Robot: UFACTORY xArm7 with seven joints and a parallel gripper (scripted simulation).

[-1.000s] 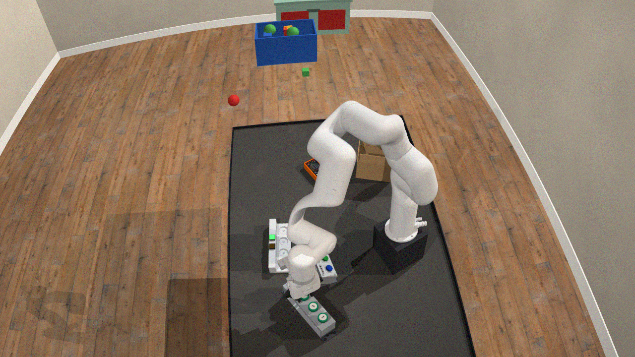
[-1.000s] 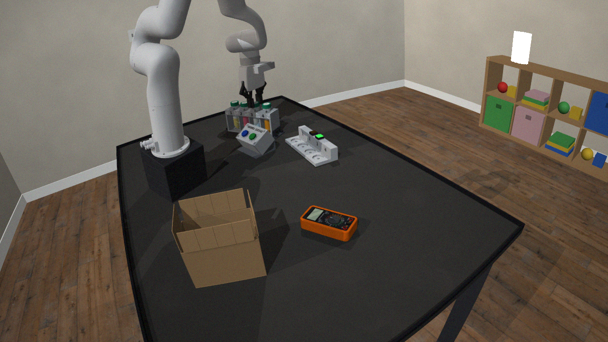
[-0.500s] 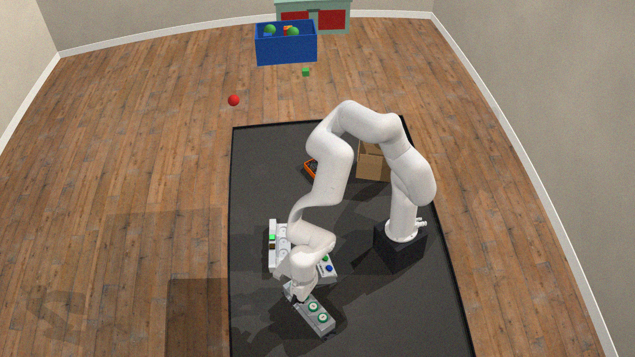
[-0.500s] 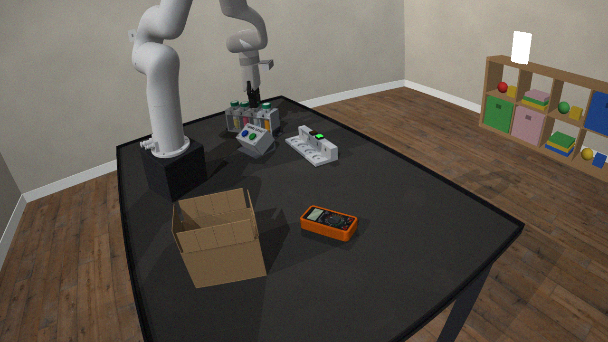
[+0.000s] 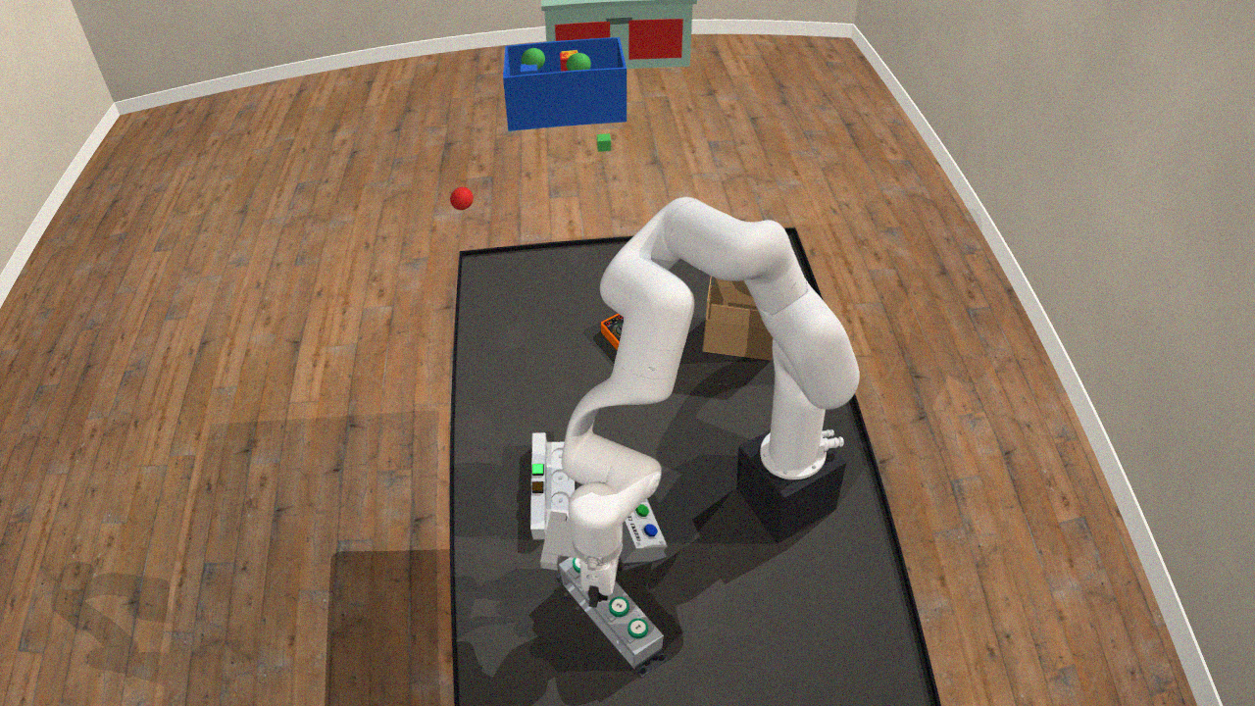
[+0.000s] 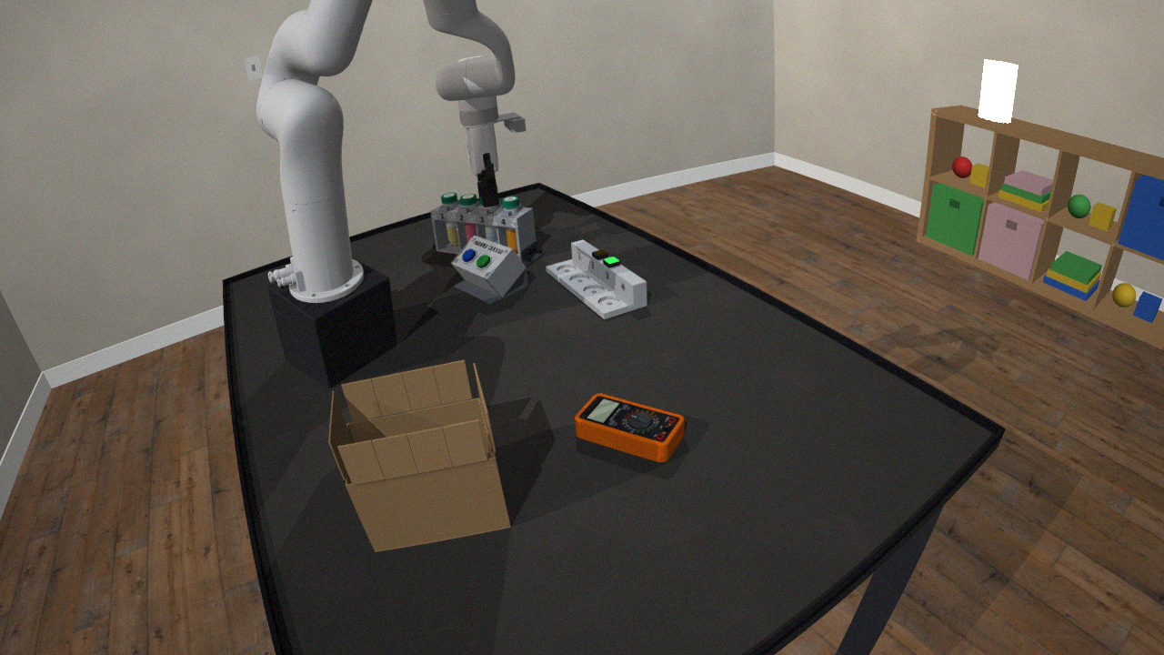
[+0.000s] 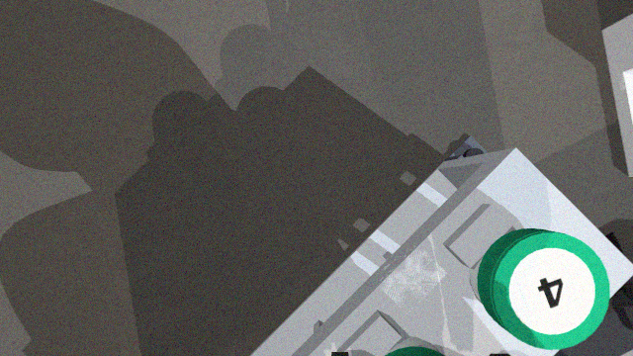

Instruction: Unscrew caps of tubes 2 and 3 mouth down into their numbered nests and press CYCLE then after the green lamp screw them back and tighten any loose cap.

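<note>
Now: hand 40 mm to the left of the cap, 30 mm short of it and 10 mm above it. Also, from my hand: blue key (120 mm to the right, 100 mm behind, 60 mm below); green key (170 mm to the right, 90 mm behind, 60 mm below); key housing (150 mm to the right, 80 mm below, 80 mm behind).
</note>
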